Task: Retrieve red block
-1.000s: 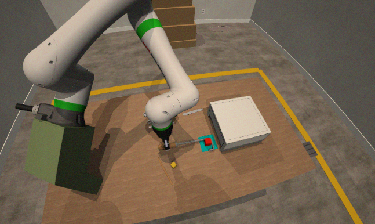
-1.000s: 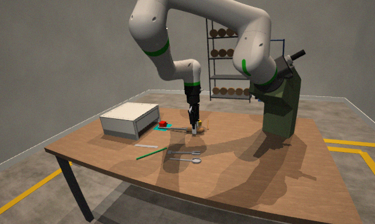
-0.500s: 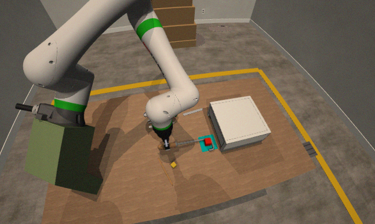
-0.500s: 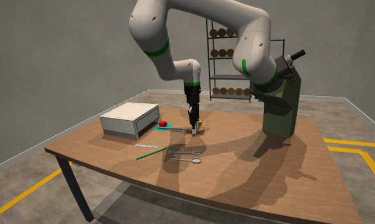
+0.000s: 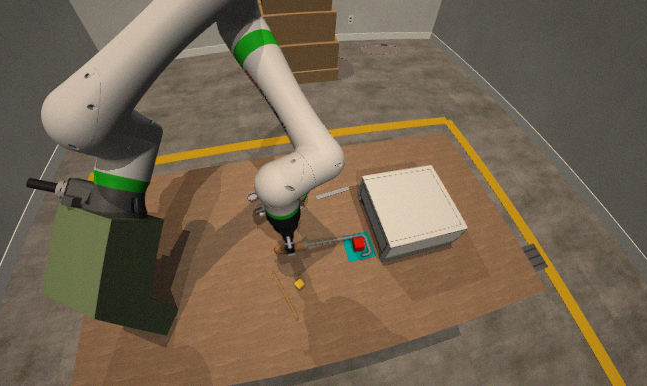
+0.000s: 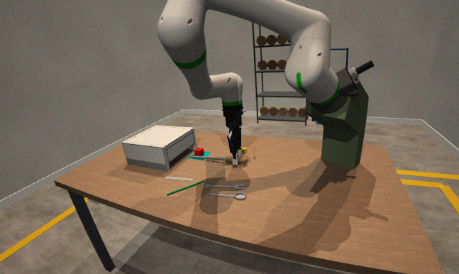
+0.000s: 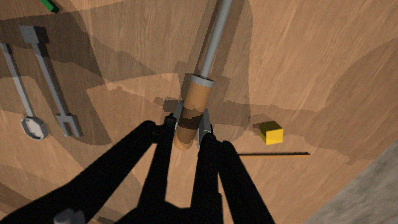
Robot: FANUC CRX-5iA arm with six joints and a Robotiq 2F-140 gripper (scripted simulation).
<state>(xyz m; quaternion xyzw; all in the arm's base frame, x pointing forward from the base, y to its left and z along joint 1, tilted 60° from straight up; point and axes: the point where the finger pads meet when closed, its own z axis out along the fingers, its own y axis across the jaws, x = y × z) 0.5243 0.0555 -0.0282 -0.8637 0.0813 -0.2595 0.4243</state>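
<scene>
My gripper is now 20 mm short of the yellow cube, 130 mm to the left of it and 30 mm above it. Round my hand: red block (240 mm ahead, 20 mm to the right, 20 mm below); then teal square (250 mm ahead, 10 mm to the right, 40 mm below); then fork (50 mm behind, 210 mm to the left, 30 mm below).
</scene>
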